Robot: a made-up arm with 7 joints. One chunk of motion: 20 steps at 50 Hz.
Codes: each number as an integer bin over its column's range. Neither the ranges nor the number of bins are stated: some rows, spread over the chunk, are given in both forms.
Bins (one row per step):
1: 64 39 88 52 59 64
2: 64 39 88 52 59 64
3: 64 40 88 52 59 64
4: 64 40 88 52 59 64
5: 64 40 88 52 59 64
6: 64 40 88 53 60 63
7: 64 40 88 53 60 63
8: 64 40 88 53 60 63
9: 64 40 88 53 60 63
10: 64 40 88 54 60 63
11: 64 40 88 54 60 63
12: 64 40 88 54 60 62
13: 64 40 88 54 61 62
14: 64 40 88 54 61 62
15: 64 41 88 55 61 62
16: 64 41 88 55 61 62
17: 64 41 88 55 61 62
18: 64 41 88 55 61 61
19: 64 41 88 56 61 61
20: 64 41 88 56 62 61
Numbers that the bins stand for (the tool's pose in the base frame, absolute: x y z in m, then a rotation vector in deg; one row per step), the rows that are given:
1: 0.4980 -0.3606 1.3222 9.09 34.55 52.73
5: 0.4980 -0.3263 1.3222 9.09 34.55 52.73
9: 0.4980 -0.3263 1.3222 12.73 38.18 49.09
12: 0.4980 -0.3263 1.3222 16.36 38.18 45.45
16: 0.4980 -0.2919 1.3222 20.00 41.82 45.45
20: 0.4980 -0.2919 1.3222 23.64 45.45 41.82
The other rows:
2: 0.4980 -0.3606 1.3222 9.09 34.55 52.73
3: 0.4980 -0.3263 1.3222 9.09 34.55 52.73
4: 0.4980 -0.3263 1.3222 9.09 34.55 52.73
6: 0.4980 -0.3263 1.3222 12.73 38.18 49.09
7: 0.4980 -0.3263 1.3222 12.73 38.18 49.09
8: 0.4980 -0.3263 1.3222 12.73 38.18 49.09
10: 0.4980 -0.3263 1.3222 16.36 38.18 49.09
11: 0.4980 -0.3263 1.3222 16.36 38.18 49.09
13: 0.4980 -0.3263 1.3222 16.36 41.82 45.45
14: 0.4980 -0.3263 1.3222 16.36 41.82 45.45
15: 0.4980 -0.2919 1.3222 20.00 41.82 45.45
17: 0.4980 -0.2919 1.3222 20.00 41.82 45.45
18: 0.4980 -0.2919 1.3222 20.00 41.82 41.82
19: 0.4980 -0.2919 1.3222 23.64 41.82 41.82

